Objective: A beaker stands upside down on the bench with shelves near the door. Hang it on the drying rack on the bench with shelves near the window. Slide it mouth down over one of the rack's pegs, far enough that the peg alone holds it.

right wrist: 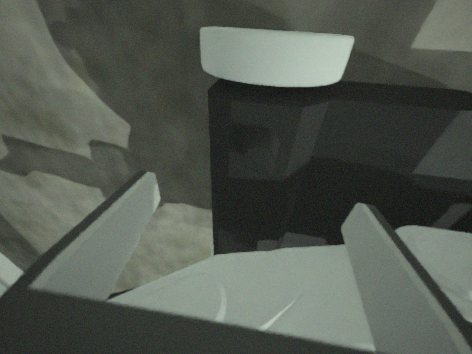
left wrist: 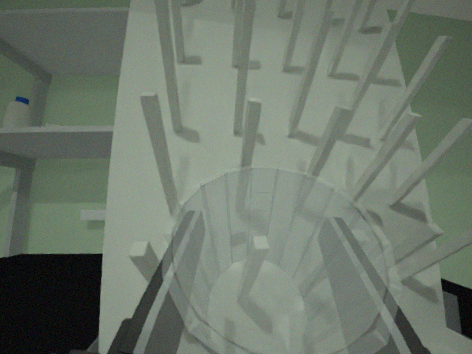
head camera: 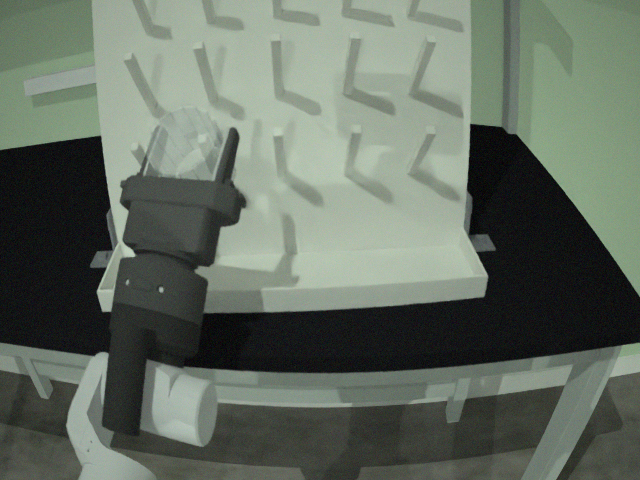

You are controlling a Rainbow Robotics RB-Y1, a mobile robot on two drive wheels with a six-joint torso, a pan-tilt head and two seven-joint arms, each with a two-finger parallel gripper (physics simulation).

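Frame: origin at the robot's base, x right, y down, z ahead, level; metres.
Seen in the pictures: left gripper, fingertip midpoint: (left wrist: 261,224) (head camera: 196,130); right gripper, fingertip midpoint: (right wrist: 250,200).
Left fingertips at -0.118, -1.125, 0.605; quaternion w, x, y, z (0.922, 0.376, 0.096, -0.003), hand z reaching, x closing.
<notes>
A point is followed by its place in that frame, as x, y, z.
The clear beaker (head camera: 180,136) @[-0.125, -1.133, 0.565] (left wrist: 270,192) @[-0.121, -1.142, 0.573] is held between the fingers of my left gripper (head camera: 195,130) @[-0.118, -1.124, 0.605] (left wrist: 263,217) @[-0.118, -1.124, 0.605], at the lower left of the white drying rack (head camera: 361,227) @[0.049, -0.952, 0.718] (left wrist: 135,150) @[-0.244, -1.201, 0.706]. A peg (head camera: 202,139) (left wrist: 259,245) shows through the beaker's glass in both views. I cannot tell whether its tip is inside the beaker or beyond it. Another peg (head camera: 136,150) @[-0.188, -1.107, 0.612] (left wrist: 141,252) @[-0.189, -1.109, 0.612] stands just left of the beaker. The beaker's mouth is hard to make out. My right gripper (right wrist: 250,200) @[0.220, -0.357, 0.006] is open and empty, away from the rack.
More pegs stand above and right of the beaker. The rack has a shallow tray (head camera: 382,268) @[0.072, -0.920, 0.674] along its foot and stands on the black bench (head camera: 542,248) @[0.315, -0.916, 0.713]. A shelf (left wrist: 60,142) @[-0.707, -1.354, 1.093] with a blue-capped bottle (left wrist: 17,114) @[-0.899, -1.470, 1.108] is at left. A dark box-like body (right wrist: 280,175) @[0.134, -0.212, -0.032] lies beyond my right fingers.
</notes>
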